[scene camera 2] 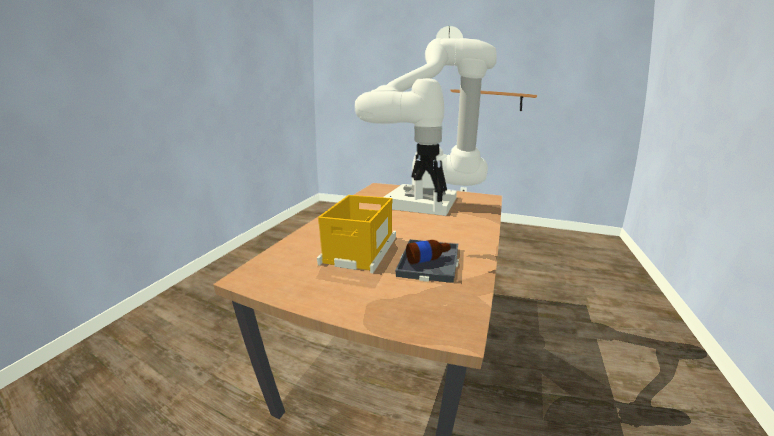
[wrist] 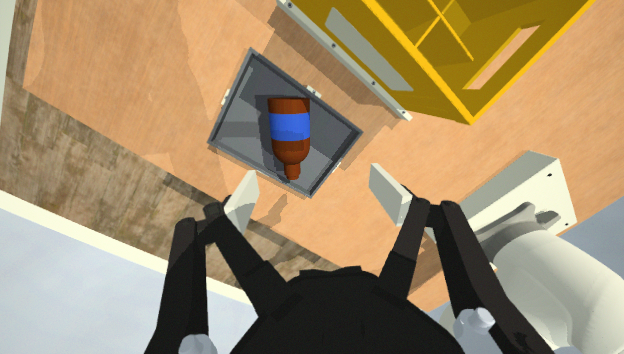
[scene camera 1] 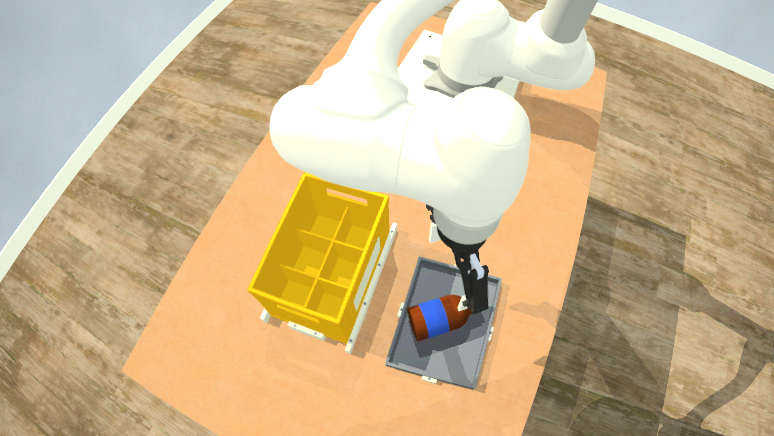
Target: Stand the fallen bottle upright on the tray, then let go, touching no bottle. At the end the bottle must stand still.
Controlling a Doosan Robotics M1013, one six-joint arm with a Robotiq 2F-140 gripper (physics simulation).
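Pixels of known places: gripper, fingertip midpoint: (scene camera 2: 427, 204) (wrist: 314, 178) (scene camera 1: 451, 272); arm's base, link origin: (scene camera 2: 425, 194) (wrist: 501, 234) (scene camera 1: 464, 80).
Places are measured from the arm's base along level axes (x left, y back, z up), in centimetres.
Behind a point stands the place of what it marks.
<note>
The brown bottle (scene camera 1: 437, 317) {y -64.6, x 23.7, z 2.6 cm} (scene camera 2: 424, 251) {y -66.8, x 24.8, z 0.7 cm} (wrist: 290, 126) {y -64.2, x 22.4, z 2.7 cm} with a blue label lies on its side on the grey tray (scene camera 1: 465, 360) {y -68.1, x 33.1, z -4.7 cm} (scene camera 2: 427, 274) {y -74.9, x 29.2, z -3.0 cm} (wrist: 235, 112) {y -72.7, x 29.5, z -4.7 cm}. In scene camera 1 its base points left and its neck right; a gripper finger hides the neck there. In the wrist view the neck points down the image, towards the gripper side. My gripper (scene camera 1: 448, 268) {y -59.6, x 22.7, z 14.9 cm} (scene camera 2: 427, 196) {y -59.6, x 22.7, z 14.9 cm} (wrist: 314, 178) {y -59.6, x 22.7, z 14.9 cm} is open and empty. It hangs above the table, higher than the bottle and apart from it, set back towards the robot base. Its fingers point down at a slant.
A yellow crate (scene camera 1: 330, 327) {y -77.3, x 7.3, z 5.7 cm} (scene camera 2: 346, 251) {y -78.6, x 1.2, z 0.8 cm} (wrist: 425, 100) {y -54.2, x 5.2, z 7.0 cm} with several compartments stands left of the tray in both scene views, held by white strips. The robot base plate (scene camera 1: 419, 56) {y 2.6, x -15.8, z 0.3 cm} (scene camera 2: 417, 204) {y -15.3, x 1.4, z -0.9 cm} (wrist: 542, 172) {y -16.2, x -13.1, z 0.9 cm} is at the back of the wooden table (scene camera 1: 216, 303) {y -85.5, x -21.4, z -5.2 cm} (scene camera 2: 281, 276) {y -95.6, x -14.9, z -5.2 cm}.
</note>
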